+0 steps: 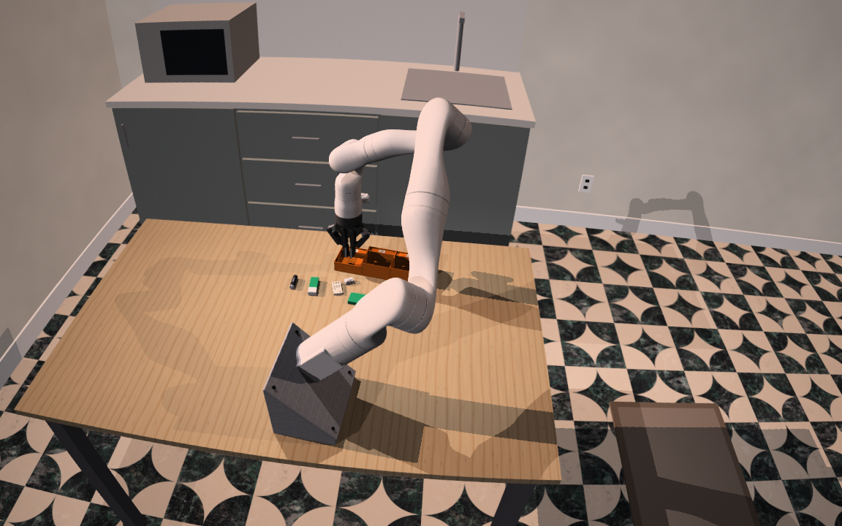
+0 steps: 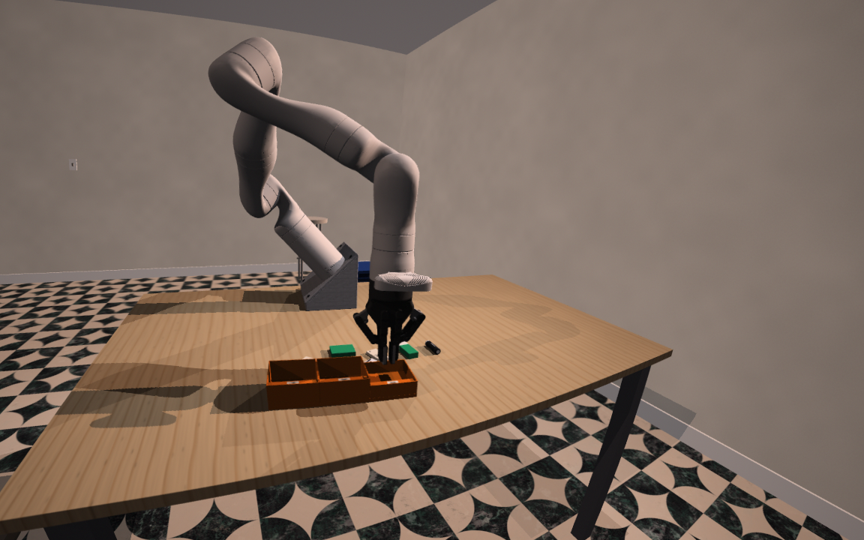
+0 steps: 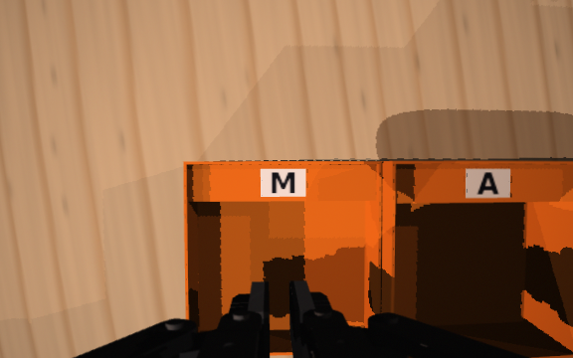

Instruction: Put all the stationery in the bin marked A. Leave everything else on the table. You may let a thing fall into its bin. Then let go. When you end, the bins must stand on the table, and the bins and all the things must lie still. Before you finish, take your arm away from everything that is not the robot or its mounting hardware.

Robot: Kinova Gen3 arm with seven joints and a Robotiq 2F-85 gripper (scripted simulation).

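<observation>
The green-and-white eraser is 12 cm behind my hand, 8 cm to the left of it and 5 cm below it. Also, from my hand: orange three-compartment bin: 1 cm ahead, 9 cm to the right, 4 cm below; then white pencil sharpener: 7 cm behind, 2 cm to the right, 5 cm below; then green block: 14 cm behind, 6 cm to the right, 6 cm below.
</observation>
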